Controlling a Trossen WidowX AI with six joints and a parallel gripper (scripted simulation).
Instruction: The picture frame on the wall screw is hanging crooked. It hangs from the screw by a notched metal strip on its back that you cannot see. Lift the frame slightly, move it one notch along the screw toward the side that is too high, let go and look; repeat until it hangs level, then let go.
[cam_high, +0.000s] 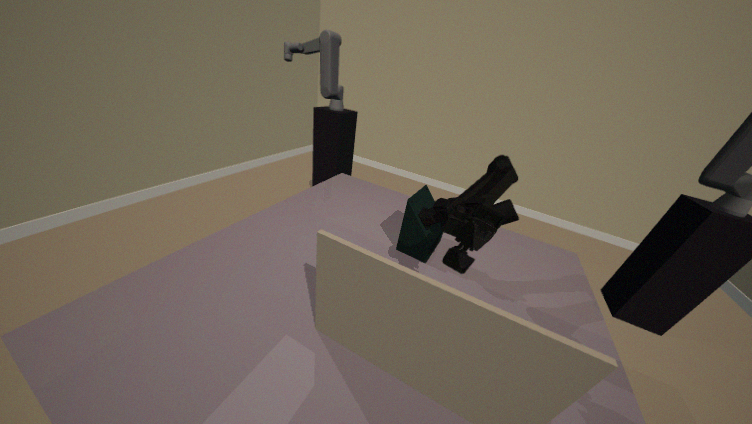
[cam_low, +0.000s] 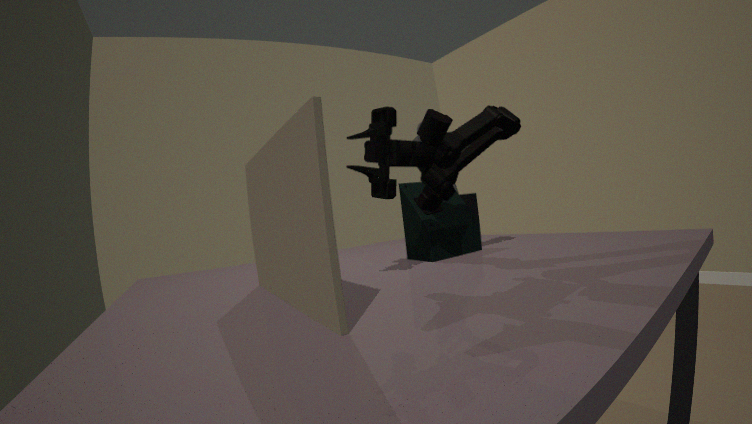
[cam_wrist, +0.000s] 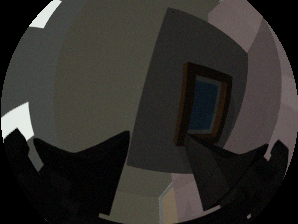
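My gripper tip is 13 cm short of the picture frame, 11 cm above it and 3 cm to the left of it. Also, from my gripper tip: beige wall panel 14 cm ahead, 12 cm below, 3 cm to the right.
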